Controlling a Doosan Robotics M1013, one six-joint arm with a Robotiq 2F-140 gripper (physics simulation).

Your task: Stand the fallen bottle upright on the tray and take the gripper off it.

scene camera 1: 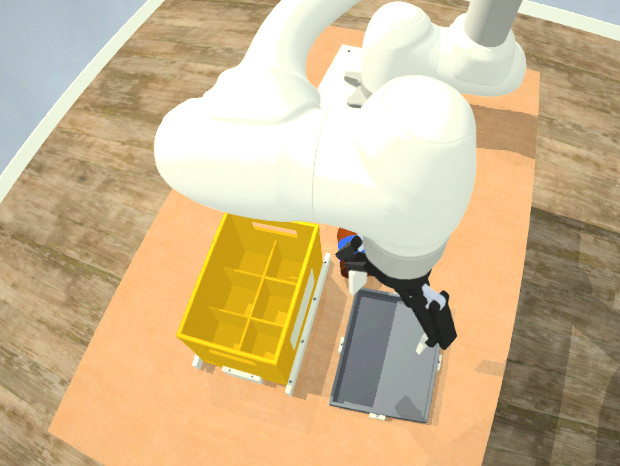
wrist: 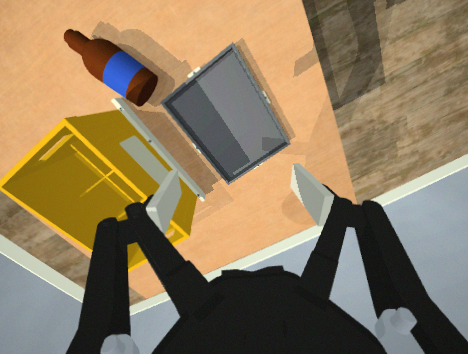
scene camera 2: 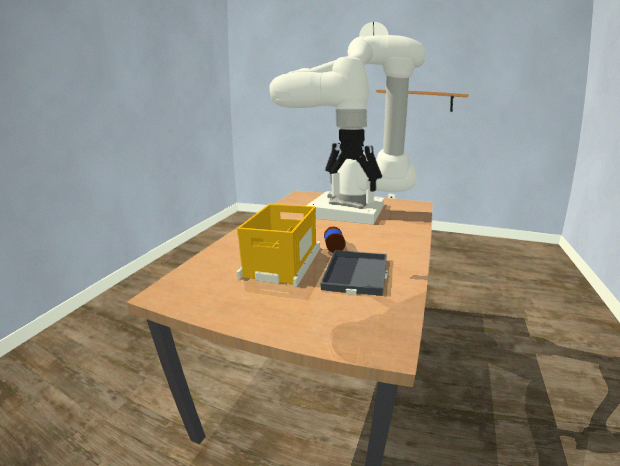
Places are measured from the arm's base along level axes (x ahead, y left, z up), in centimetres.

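Pixels of known places: gripper, fingertip midpoint: point(scene camera 1: 390, 316) point(wrist: 236, 178) point(scene camera 2: 352, 198); arm's base, origin of the base link: point(scene camera 2: 351, 202).
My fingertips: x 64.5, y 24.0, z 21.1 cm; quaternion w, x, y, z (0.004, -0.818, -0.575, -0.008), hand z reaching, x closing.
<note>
Ahead of a thing's pixels: the offset from my fingertips to its top centre. "*": to the spot under its first point.
The brown bottle with a blue label {dx -21.4, dy -15.4, dz -18.9 cm} point(scene camera 1: 348, 244) point(scene camera 2: 334, 239) point(wrist: 121, 73) lies on its side on the table, beyond the tray's far edge and apart from it. Its base faces the gap between tray and crate; its neck points away, as the wrist view shows. In scene camera 1 the arm and gripper hide part of it. The grey tray {* dx -0.6, dy -3.4, dz -25.8 cm} point(scene camera 1: 365, 350) point(scene camera 2: 360, 273) point(wrist: 220, 115) holds no bottle. My gripper point(scene camera 1: 389, 313) point(scene camera 2: 352, 189) point(wrist: 236, 178) is wide open and empty, high above the table, apart from the bottle.
A yellow divided crate {dx +0.9, dy -25.9, dz -8.8 cm} point(scene camera 1: 200, 300) point(scene camera 2: 268, 258) point(wrist: 95, 135) stands to the left of the tray in the scene views. A white rail {dx -1.1, dy -16.2, dz -23.3 cm} point(scene camera 1: 309, 320) point(wrist: 159, 150) runs along its tray side, near the bottle's base. The white robot base plate point(scene camera 2: 345, 214) is behind the bottle.
</note>
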